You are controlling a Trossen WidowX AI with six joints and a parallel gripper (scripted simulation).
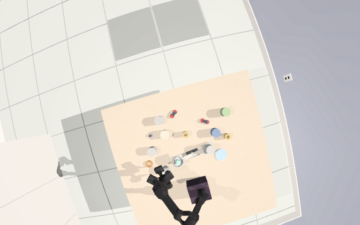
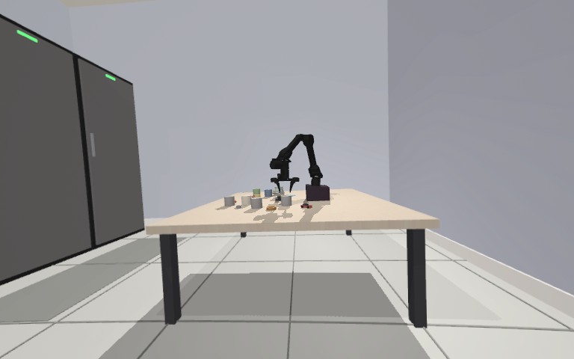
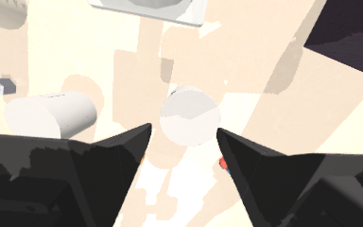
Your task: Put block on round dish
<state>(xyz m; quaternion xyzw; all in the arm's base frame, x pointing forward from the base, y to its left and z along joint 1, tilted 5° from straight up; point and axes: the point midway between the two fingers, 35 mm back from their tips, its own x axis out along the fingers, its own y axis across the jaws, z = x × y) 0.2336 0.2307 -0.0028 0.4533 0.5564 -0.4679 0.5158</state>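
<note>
Now: the mint-green block 130 mm to the right of my gripper tip and 60 mm ahead of it. Also, from my gripper tip: balance beam (260 mm to the right, 60 mm ahead, 50 mm below); pale blue round dish (480 mm to the right, 80 mm below, 20 mm behind); grey cup (410 mm to the right, 70 mm ahead, 20 mm below).
</note>
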